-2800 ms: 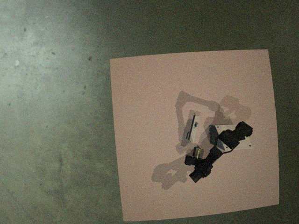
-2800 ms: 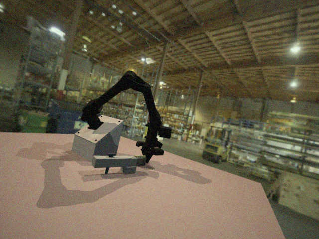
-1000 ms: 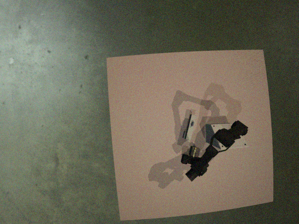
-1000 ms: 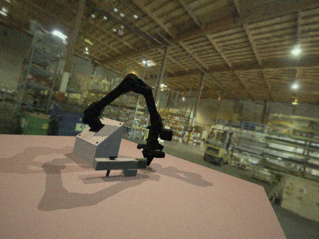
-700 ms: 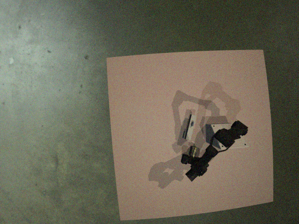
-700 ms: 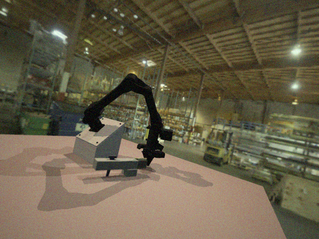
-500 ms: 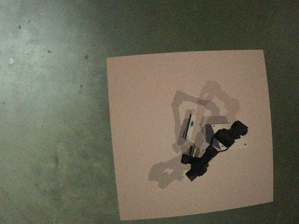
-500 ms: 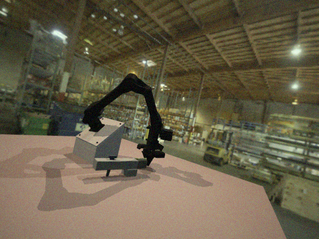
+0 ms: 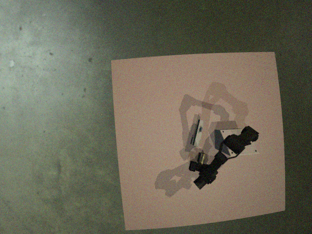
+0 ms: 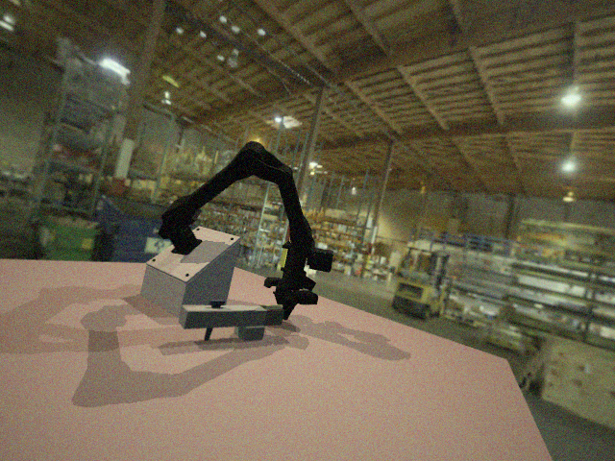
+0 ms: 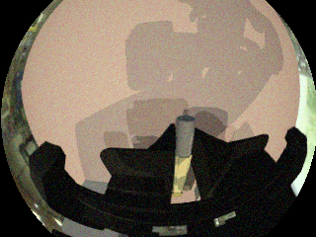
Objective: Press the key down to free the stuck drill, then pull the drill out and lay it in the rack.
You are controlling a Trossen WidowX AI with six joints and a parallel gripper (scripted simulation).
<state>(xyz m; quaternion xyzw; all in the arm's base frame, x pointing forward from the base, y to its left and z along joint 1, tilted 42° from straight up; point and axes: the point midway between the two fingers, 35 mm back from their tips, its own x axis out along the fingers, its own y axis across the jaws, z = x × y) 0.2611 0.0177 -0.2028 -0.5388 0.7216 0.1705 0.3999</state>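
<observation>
My gripper tip is now 40 mm to the left of the drill, 40 mm below it and 20 mm past it. The rest, counted from my gripper tip: dark key (260 mm to the right, 40 mm above, 30 mm behind); grey rack (50 mm to the right, 20 mm behind, 10 mm above).
</observation>
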